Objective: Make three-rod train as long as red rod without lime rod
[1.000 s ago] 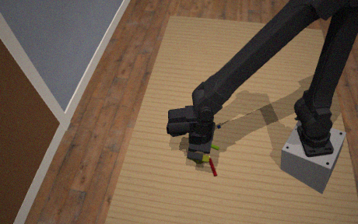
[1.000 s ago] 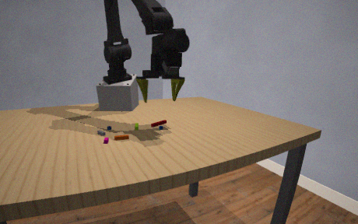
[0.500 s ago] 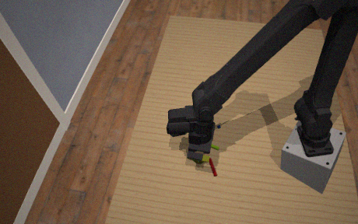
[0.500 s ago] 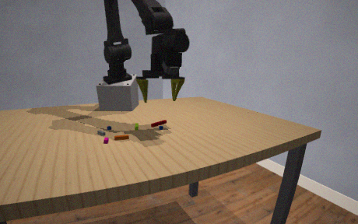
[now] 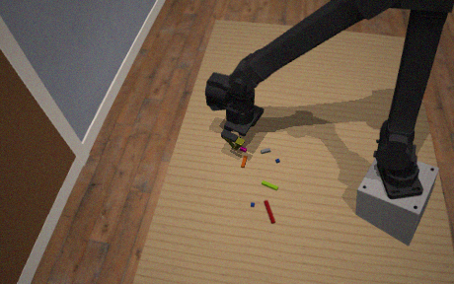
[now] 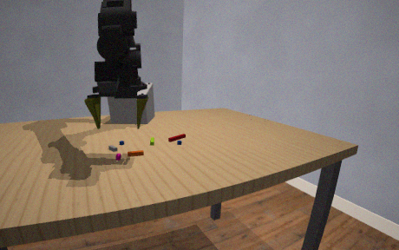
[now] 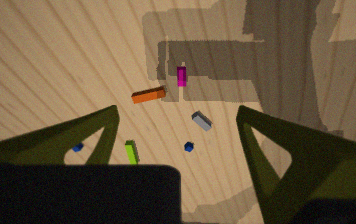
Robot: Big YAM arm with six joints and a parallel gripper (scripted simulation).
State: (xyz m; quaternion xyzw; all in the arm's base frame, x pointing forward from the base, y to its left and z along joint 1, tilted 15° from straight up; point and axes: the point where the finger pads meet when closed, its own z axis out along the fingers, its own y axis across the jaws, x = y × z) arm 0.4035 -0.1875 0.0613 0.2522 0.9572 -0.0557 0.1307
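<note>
The magenta rod lies 80 mm below my hand. Round my hand: orange rod 40 mm to the left, 80 mm below; lime rod 80 mm behind, 130 mm to the left, 80 mm below; grey rod 70 mm behind, 80 mm below.
</note>
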